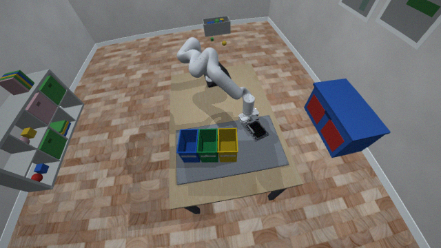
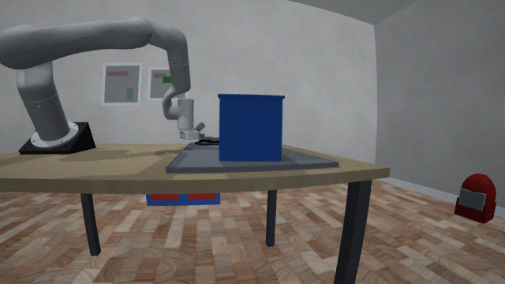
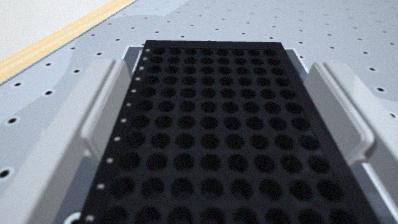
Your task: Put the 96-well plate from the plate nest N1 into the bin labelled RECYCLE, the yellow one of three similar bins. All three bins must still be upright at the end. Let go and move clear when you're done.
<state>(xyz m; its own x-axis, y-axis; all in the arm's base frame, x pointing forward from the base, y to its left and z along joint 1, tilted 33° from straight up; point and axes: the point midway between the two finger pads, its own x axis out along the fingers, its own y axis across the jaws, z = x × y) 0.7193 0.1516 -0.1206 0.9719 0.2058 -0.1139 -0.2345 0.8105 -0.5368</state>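
My hand is 20 mm above the plate nest N1. Also, from my hand: green bin: 80 mm ahead, 400 mm to the right, 60 mm above; yellow bin: 110 mm ahead, 270 mm to the right, 60 mm above; black 96-well plate: 10 mm below.
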